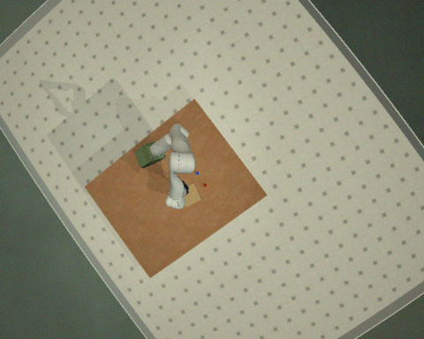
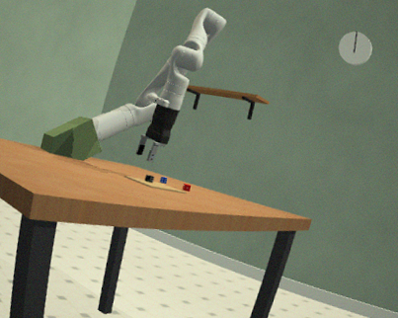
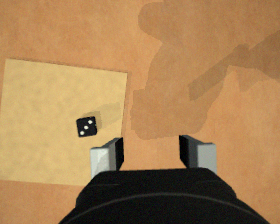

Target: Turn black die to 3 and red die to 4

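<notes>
The red die lies 9 cm ahead of my hand, 13 cm to the left of it and 8 cm below it. Round my hand: tan mat: 9 cm ahead, 1 cm to the right, 9 cm below; blue die: 2 cm behind, 13 cm to the left, 8 cm below; black die: 6 cm ahead, 1 cm to the right, 7 cm below.
</notes>
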